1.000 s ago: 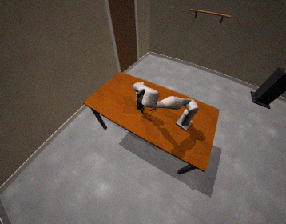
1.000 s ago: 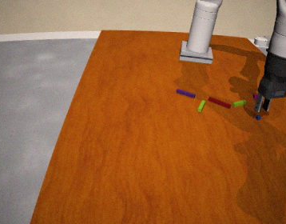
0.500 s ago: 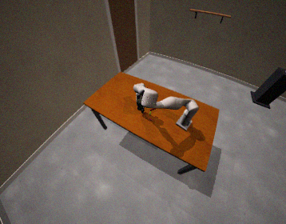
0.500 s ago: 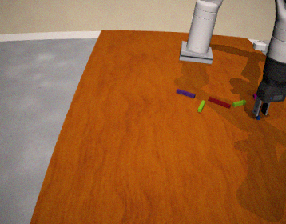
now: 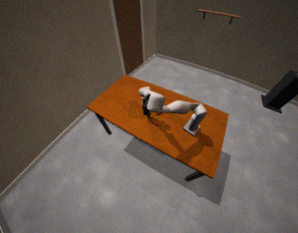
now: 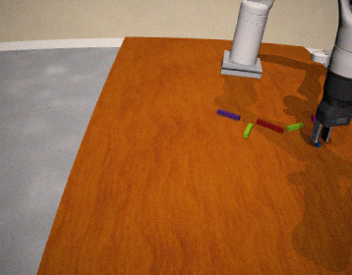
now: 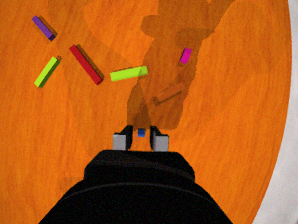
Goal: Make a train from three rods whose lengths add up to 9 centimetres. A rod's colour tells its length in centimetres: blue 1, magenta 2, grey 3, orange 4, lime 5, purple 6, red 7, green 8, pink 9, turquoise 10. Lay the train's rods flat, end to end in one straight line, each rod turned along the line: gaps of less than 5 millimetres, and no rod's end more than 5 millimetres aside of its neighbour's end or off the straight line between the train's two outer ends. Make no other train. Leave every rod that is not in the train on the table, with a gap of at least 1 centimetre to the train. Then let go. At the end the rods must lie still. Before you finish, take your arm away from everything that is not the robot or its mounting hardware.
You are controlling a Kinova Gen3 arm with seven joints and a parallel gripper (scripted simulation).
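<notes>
Now: hand 3 cm above the blue rod. Round my hand: orange rod (6 cm behind, 3 cm to the left, 3 cm below); then red rod (8 cm behind, 9 cm to the right, 3 cm below); then magenta rod (12 cm behind, 5 cm to the left, 3 cm below).
</notes>
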